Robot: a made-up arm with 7 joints. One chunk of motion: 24 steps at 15 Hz.
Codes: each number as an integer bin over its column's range. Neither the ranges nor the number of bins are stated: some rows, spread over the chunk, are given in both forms.
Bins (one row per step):
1: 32 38 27 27 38 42
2: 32 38 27 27 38 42
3: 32 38 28 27 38 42
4: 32 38 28 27 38 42
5: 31 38 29 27 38 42
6: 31 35 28 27 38 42
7: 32 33 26 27 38 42
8: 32 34 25 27 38 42
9: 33 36 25 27 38 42
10: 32 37 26 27 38 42
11: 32 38 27 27 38 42
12: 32 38 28 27 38 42
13: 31 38 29 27 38 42
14: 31 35 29 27 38 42
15: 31 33 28 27 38 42
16: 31 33 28 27 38 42
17: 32 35 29 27 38 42
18: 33 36 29 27 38 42
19: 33 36 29 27 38 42
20: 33 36 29 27 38 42
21: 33 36 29 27 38 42
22: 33 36 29 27 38 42
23: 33 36 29 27 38 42
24: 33 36 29 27 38 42
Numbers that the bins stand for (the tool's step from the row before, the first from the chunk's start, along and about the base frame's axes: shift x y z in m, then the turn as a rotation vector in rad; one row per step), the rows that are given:
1: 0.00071 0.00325 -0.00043 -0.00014 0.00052 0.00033
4: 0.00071 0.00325 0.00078 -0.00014 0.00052 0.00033
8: 0.00071 -0.00183 -0.00284 -0.00014 0.00052 0.00033
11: 0.00071 0.00325 -0.00043 -0.00014 0.00052 0.00033
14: -0.00071 -0.00056 0.00198 -0.00014 0.00052 0.00033
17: 0.00071 -0.00056 0.00198 -0.00014 0.00052 0.00033
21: 0.00214 0.00071 0.00198 -0.00014 0.00052 0.00033
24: 0.00214 0.00071 0.00198 -0.00014 0.00052 0.00033
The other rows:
2: 0.00071 0.00325 -0.00043 -0.00014 0.00052 0.00033
3: 0.00071 0.00325 0.00078 -0.00014 0.00052 0.00033
5: -0.00071 0.00325 0.00198 -0.00014 0.00052 0.00033
6: -0.00071 -0.00056 0.00078 -0.00014 0.00052 0.00033
7: 0.00071 -0.00310 -0.00163 -0.00014 0.00052 0.00033
9: 0.00214 0.00071 -0.00284 -0.00014 0.00052 0.00033
10: 0.00071 0.00198 -0.00163 -0.00014 0.00052 0.00033
12: 0.00071 0.00325 0.00078 -0.00014 0.00052 0.00033
13: -0.00071 0.00325 0.00198 -0.00014 0.00052 0.00033
15: -0.00071 -0.00310 0.00078 -0.00014 0.00052 0.00033
16: -0.00071 -0.00310 0.00078 -0.00014 0.00052 0.00033
18: 0.00214 0.00071 0.00198 -0.00014 0.00052 0.00033
19: 0.00214 0.00071 0.00198 -0.00014 0.00052 0.00033
20: 0.00214 0.00071 0.00198 -0.00014 0.00052 0.00033
22: 0.00214 0.00071 0.00198 -0.00014 0.00052 0.00033
23: 0.00214 0.00071 0.00198 -0.00014 0.00052 0.00033

